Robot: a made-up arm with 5 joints. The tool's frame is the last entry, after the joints. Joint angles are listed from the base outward. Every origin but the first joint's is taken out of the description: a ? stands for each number. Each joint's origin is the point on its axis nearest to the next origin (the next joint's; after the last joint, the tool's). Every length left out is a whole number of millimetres.
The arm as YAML. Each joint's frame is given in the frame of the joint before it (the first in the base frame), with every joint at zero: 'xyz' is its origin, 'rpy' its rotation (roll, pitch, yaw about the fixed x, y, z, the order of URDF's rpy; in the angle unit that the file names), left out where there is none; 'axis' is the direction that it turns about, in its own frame. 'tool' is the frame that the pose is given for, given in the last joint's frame.
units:
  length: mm
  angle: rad
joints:
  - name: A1
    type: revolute
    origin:
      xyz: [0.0, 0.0, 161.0]
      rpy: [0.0, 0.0, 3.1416]
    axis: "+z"
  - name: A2
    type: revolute
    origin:
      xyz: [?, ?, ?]
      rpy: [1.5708, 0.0, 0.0]
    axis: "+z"
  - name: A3
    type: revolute
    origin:
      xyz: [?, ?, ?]
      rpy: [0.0, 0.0, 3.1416]
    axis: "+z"
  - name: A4
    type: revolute
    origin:
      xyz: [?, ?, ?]
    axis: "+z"
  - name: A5
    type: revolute
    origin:
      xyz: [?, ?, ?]
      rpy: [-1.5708, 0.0, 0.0]
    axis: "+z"
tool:
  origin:
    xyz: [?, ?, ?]
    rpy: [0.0, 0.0, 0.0]
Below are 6 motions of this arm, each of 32 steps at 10 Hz.
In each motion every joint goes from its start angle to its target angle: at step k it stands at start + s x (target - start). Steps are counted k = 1, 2, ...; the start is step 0. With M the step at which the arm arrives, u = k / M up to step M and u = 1 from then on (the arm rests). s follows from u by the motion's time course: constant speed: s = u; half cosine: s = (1 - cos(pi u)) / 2; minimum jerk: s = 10 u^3 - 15 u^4 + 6 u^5.
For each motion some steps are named. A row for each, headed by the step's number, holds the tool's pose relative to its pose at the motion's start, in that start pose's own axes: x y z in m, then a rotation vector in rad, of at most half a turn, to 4 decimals.
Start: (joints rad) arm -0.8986 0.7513 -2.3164 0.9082 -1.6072
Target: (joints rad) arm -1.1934 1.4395 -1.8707 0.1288 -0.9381
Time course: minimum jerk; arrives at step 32
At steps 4, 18, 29, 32:
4: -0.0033 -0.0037 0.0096 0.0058 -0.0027 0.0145
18: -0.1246 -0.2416 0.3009 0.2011 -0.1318 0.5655
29: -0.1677 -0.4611 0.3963 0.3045 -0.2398 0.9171
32: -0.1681 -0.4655 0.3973 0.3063 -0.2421 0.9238

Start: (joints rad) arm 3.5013 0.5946 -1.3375 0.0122 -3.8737
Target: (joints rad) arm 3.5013 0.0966 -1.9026 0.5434 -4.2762
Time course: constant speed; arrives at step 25
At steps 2, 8, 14, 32:
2: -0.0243 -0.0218 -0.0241 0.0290 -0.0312 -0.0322
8: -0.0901 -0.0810 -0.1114 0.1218 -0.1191 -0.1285
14: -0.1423 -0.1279 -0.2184 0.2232 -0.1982 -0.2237
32: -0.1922 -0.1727 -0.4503 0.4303 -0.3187 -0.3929

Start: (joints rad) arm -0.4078 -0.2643 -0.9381 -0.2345 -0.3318
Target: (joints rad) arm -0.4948 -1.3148 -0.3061 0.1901 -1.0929
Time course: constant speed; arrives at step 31
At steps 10, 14, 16, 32:
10: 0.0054 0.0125 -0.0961 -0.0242 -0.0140 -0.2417
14: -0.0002 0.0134 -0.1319 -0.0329 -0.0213 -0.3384
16: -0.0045 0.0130 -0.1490 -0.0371 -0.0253 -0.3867
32: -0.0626 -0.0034 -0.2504 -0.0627 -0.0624 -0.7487

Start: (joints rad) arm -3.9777 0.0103 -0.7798 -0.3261 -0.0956
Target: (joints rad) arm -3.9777 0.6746 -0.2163 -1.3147 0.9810
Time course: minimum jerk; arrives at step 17
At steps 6, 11, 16, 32:
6: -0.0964 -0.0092 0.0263 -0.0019 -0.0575 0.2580
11: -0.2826 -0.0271 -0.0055 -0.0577 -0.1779 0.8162
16: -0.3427 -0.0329 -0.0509 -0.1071 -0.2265 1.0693
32: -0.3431 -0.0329 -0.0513 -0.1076 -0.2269 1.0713

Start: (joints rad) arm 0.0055 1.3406 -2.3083 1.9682 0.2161
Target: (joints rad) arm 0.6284 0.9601 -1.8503 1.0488 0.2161
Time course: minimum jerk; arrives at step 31
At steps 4, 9, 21, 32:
4: -0.0011 -0.0062 -0.0020 -0.0058 0.0164 -0.0060
9: -0.0115 -0.0539 -0.0155 -0.0467 0.1399 -0.0555
21: -0.1270 -0.2912 -0.0333 -0.1645 0.7158 -0.4037
32: -0.1809 -0.3543 -0.0204 -0.1685 0.8702 -0.5365

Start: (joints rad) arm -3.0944 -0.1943 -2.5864 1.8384 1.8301
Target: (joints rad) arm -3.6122 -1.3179 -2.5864 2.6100 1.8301
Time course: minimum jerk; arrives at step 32
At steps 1, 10, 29, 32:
1: 0.0001 0.0001 -0.0002 0.0001 0.0001 0.0001
10: 0.0247 0.0687 -0.1097 0.0810 0.0583 0.0524
29: -0.0583 0.5824 -0.2967 0.4494 0.3613 0.2265
32: -0.0598 0.5872 -0.2955 0.4526 0.3642 0.2275

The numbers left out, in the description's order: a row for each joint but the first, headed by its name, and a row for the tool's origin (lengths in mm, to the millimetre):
A2: 0.0 0.0 0.0
A3: -55.0 294.0 0.0
A4: 77.0 341.0 0.0
A5: 94.0 120.0 0.0
tool: 0.0 0.0 0.0

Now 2 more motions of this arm.
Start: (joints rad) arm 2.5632 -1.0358 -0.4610 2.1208 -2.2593
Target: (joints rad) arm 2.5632 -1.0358 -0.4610 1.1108 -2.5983
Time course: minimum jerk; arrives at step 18
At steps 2, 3, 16, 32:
2: -0.0009 0.0011 -0.0011 -0.0090 -0.0074 -0.0039
3: -0.0027 0.0033 -0.0034 -0.0275 -0.0229 -0.0120
16: -0.0367 0.0446 -0.1340 -0.6572 -0.7573 -0.3067
32: -0.0366 0.0445 -0.1358 -0.6634 -0.7675 -0.3096

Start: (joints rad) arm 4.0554 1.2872 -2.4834 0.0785 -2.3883
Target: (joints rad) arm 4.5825 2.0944 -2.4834 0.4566 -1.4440
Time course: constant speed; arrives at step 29
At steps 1, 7, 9, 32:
1: 0.0256 -0.0042 0.0106 0.0168 0.0406 0.0243
7: 0.1838 -0.0369 0.0553 0.1497 0.2656 0.1545
9: 0.2372 -0.0511 0.0627 0.2055 0.3322 0.1915
32: 0.6915 -0.2945 -0.0440 0.9879 0.6514 0.3486

